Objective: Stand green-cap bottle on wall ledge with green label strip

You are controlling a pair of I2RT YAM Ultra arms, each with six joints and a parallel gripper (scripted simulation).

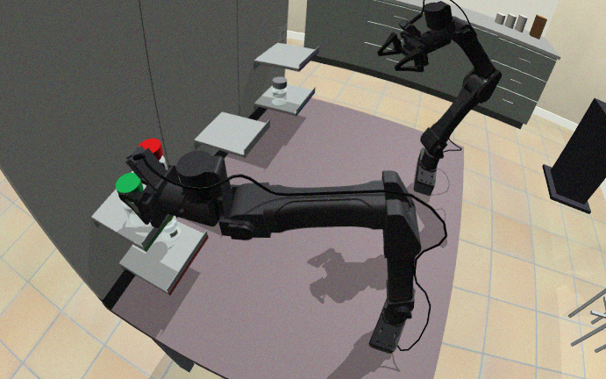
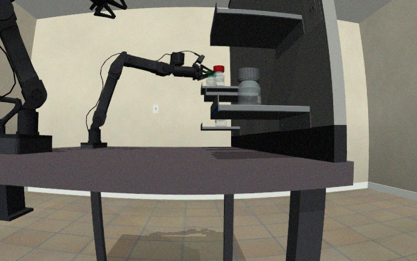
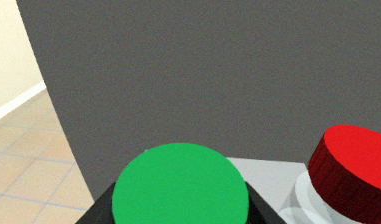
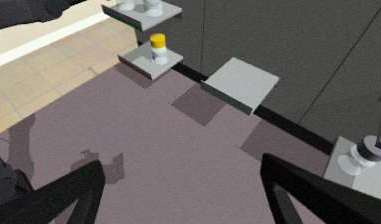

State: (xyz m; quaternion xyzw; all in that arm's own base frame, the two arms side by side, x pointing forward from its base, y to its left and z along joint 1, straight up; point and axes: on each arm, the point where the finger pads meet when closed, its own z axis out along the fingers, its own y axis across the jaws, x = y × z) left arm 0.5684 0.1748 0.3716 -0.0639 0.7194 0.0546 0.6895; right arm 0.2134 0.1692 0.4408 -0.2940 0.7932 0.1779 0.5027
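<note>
My left gripper is now 5 cm above the green-capped bottle. The rest, counted from my left hand: grey-capped bottle 78 cm to the right, 24 cm below, 3 cm ahead; then red-capped bottle 10 cm to the right, 5 cm below, 3 cm ahead.
</note>
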